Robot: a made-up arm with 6 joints.
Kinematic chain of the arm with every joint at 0, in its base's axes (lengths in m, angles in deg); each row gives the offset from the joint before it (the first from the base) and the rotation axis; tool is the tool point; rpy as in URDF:
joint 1: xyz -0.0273 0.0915 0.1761 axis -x
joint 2: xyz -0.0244 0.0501 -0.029 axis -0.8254 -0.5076 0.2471
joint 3: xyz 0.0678 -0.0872 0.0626 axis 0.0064 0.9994 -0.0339
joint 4: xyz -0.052 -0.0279 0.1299 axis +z
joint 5: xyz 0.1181 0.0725 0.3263 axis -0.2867 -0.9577 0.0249
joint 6: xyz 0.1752 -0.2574 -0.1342 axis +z
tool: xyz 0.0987 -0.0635 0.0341 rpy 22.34 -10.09 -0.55
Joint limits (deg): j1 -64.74..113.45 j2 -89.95..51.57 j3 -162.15..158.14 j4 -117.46..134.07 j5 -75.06..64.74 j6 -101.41..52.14
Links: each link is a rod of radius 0.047 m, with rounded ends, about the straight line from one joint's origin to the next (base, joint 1, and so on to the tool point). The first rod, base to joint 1, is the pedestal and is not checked.
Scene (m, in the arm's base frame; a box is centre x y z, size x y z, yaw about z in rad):
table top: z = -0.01
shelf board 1: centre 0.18 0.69 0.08 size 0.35 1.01 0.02 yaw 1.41
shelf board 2: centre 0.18 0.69 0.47 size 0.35 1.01 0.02 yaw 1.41
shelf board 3: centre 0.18 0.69 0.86 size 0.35 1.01 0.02 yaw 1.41
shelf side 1: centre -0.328 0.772 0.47 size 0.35 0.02 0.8 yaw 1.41
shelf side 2: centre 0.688 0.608 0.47 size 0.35 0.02 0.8 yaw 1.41
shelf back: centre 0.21 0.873 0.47 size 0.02 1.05 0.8 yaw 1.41
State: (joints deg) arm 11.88 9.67 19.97 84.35 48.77 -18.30
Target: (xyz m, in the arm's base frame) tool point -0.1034 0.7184 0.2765
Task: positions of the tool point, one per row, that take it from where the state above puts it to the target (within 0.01 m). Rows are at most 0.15 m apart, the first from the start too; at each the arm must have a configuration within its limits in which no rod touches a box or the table.
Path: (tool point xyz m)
1: 0.3823 0.5004 0.6160
2: 0.3592 0.4381 0.5750
3: 0.3316 0.3595 0.5424
4: 0.2958 0.2709 0.5197
5: 0.2031 0.3738 0.4879
6: 0.0861 0.4427 0.4332
7: -0.0379 0.4648 0.3594
8: -0.1491 0.4364 0.2765
9: -0.1518 0.5333 0.2799
10: -0.1358 0.6290 0.2806
11: -0.1034 0.7184 0.2765

